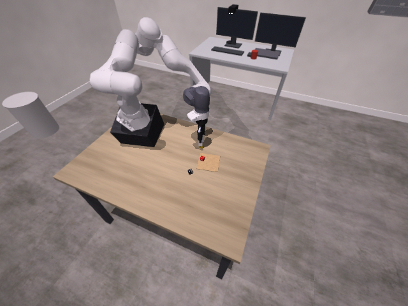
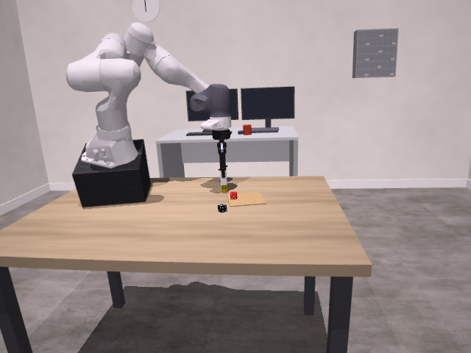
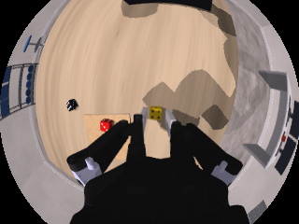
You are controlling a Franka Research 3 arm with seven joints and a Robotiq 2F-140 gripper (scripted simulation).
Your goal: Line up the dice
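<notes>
My gripper is now 5 cm above the yellow die. Round my hand: black die: 24 cm to the right, 5 cm below, 4 cm ahead; red die: 11 cm to the right, 6 cm ahead, 5 cm below; tan mat: 11 cm to the right, 11 cm ahead, 6 cm below.
</notes>
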